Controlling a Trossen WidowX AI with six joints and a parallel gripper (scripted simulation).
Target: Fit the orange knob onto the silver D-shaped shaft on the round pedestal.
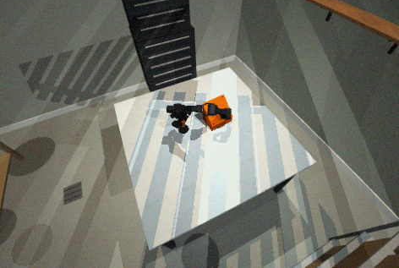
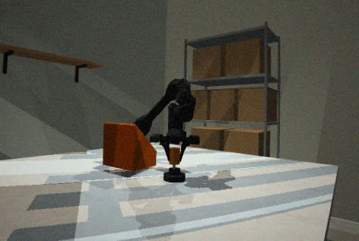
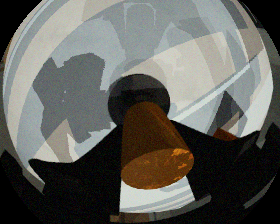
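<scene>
Right now my gripper tip is 4 cm above the round pedestal. Round my gripper tip: orange knob 3 cm above.
</scene>
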